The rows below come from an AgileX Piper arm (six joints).
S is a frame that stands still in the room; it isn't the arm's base.
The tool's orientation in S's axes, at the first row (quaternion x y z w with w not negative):
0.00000, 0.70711, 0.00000, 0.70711
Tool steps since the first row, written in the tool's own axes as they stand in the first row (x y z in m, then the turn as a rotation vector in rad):
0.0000, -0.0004, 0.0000, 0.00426, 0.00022, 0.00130
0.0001, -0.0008, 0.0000, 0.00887, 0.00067, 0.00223
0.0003, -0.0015, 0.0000, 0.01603, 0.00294, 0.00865
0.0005, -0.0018, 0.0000, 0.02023, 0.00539, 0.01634
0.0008, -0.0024, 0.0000, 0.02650, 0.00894, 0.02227
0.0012, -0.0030, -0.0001, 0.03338, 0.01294, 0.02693
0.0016, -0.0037, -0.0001, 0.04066, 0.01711, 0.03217
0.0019, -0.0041, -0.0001, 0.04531, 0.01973, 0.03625
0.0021, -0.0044, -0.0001, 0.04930, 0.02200, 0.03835
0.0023, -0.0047, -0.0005, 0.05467, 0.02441, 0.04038
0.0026, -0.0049, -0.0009, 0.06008, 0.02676, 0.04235
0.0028, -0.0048, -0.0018, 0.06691, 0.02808, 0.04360
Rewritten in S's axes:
0.0000, -0.0004, 0.0000, 0.00130, 0.00022, -0.00426
0.0000, -0.0008, -0.0001, 0.00223, 0.00067, -0.00887
0.0000, -0.0015, -0.0003, 0.00865, 0.00294, -0.01603
0.0000, -0.0018, -0.0005, 0.01634, 0.00539, -0.02023
0.0000, -0.0024, -0.0008, 0.02227, 0.00894, -0.02650
-0.0001, -0.0030, -0.0012, 0.02693, 0.01294, -0.03338
-0.0001, -0.0037, -0.0016, 0.03217, 0.01711, -0.04066
-0.0001, -0.0041, -0.0019, 0.03625, 0.01973, -0.04531
-0.0001, -0.0044, -0.0021, 0.03835, 0.02200, -0.04930
-0.0005, -0.0047, -0.0023, 0.04038, 0.02441, -0.05467
-0.0009, -0.0049, -0.0026, 0.04235, 0.02676, -0.06008
-0.0018, -0.0048, -0.0028, 0.04360, 0.02808, -0.06691

